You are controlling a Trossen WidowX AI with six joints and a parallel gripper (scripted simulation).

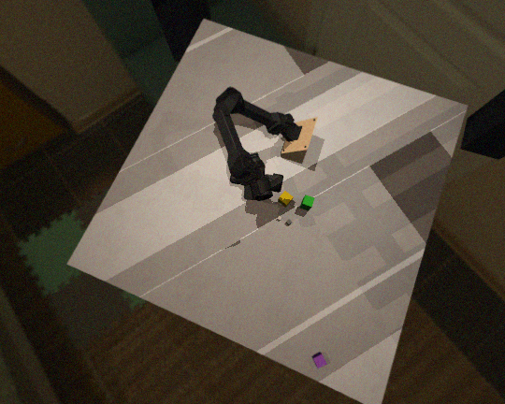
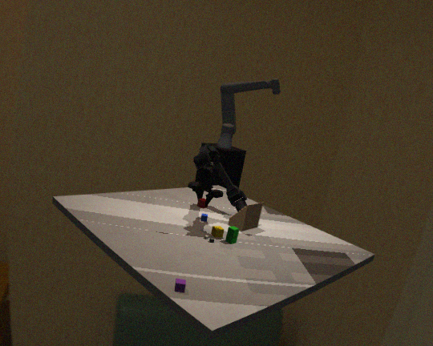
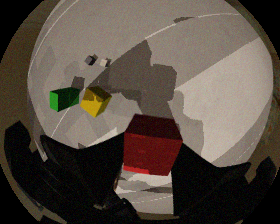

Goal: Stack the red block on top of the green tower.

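My gripper tip is 120 mm to the right of the yellow block, 100 mm above it and 10 mm past it. Also, from my gripper tip: purple block 520 mm ahead, 420 mm to the left, 110 mm below; blue block 110 mm below, 110 mm behind, 70 mm to the right; red block 10 mm above.
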